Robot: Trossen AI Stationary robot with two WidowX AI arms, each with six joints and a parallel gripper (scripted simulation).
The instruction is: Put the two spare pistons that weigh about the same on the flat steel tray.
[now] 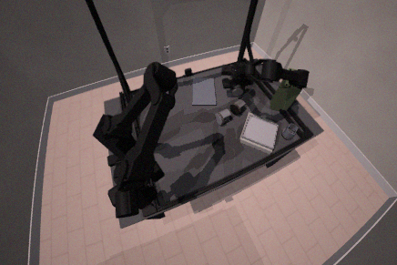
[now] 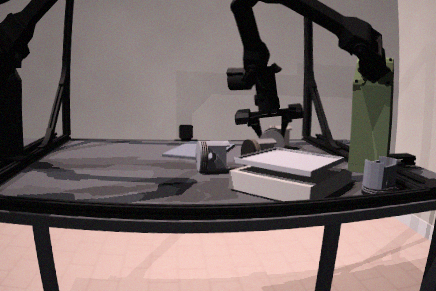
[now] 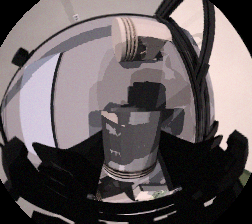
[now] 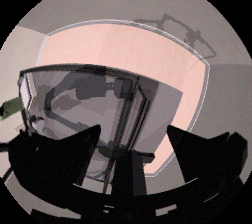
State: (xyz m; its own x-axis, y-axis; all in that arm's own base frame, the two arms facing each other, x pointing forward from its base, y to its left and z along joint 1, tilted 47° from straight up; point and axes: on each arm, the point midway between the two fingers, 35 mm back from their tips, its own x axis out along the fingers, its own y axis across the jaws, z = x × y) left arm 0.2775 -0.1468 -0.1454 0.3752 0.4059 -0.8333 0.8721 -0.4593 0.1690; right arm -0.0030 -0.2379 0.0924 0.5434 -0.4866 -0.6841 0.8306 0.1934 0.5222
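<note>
My left hand is 33 cm short of the white scale pan, 2 cm to the left of it and 2 cm above it. The rest, counted from my left hand: flat grey steel tray: 19 cm to the right, 8 cm behind, 7 cm below; then piston: 13 cm behind, 5 cm to the left, 4 cm below.
</note>
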